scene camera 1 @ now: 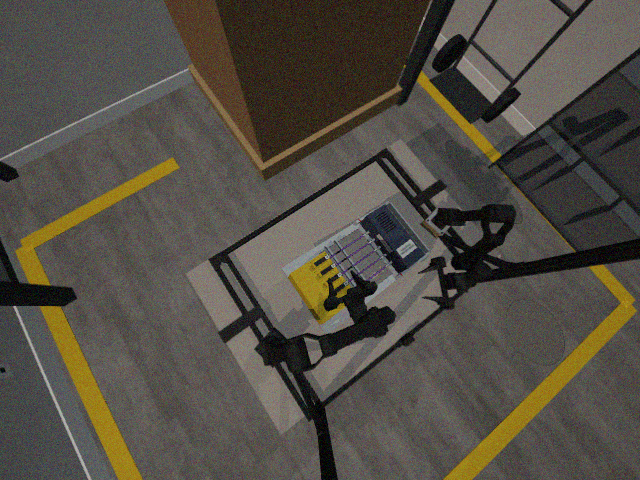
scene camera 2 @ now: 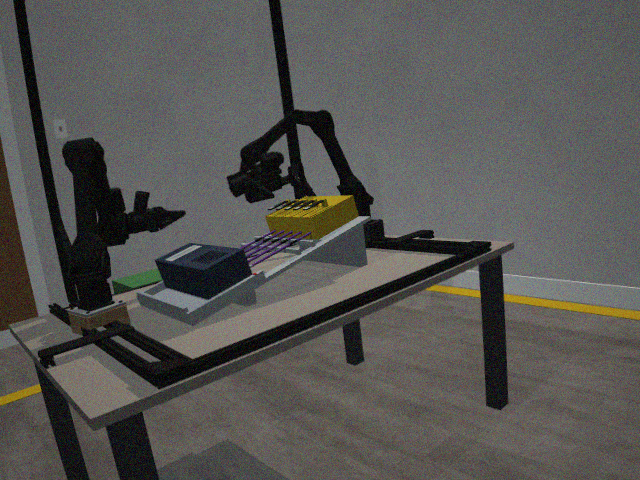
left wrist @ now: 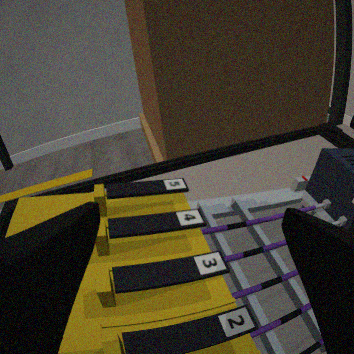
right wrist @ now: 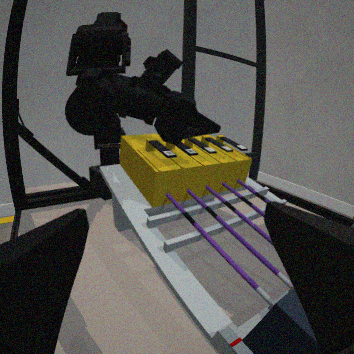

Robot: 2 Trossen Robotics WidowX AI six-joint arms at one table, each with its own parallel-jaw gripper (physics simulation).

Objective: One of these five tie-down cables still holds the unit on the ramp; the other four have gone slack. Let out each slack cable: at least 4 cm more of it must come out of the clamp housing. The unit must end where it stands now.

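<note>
The yellow clamp housing (scene camera 1: 305, 284) (scene camera 2: 292, 225) (right wrist: 142, 172) sits at the ramp's (scene camera 2: 338, 248) (right wrist: 197, 295) high end. Its black levers show numbers 5 (left wrist: 147, 188), 4 (left wrist: 147, 224), 3 (left wrist: 160, 274) and 2 (left wrist: 180, 332) in the left wrist view. Purple cables (left wrist: 272, 217) (right wrist: 220, 250) with black marks run down to the dark blue unit (scene camera 1: 395, 235) (scene camera 2: 206, 271) (left wrist: 332, 175). Which cable is taut I cannot tell. My left gripper (scene camera 1: 342, 280) (left wrist: 195, 216) is open and empty above the housing. My right gripper (scene camera 1: 423, 284) (right wrist: 177, 216) is open and empty, beside the ramp's lower part.
The black frame (scene camera 1: 302, 201) (scene camera 2: 310, 320) runs round the table edge. A green block (scene camera 2: 136, 280) lies beyond the unit in scene camera 2. Grey cross bars (right wrist: 200, 237) span the ramp under the cables. A red mark (left wrist: 304, 178) (right wrist: 236, 342) is on the ramp near the unit.
</note>
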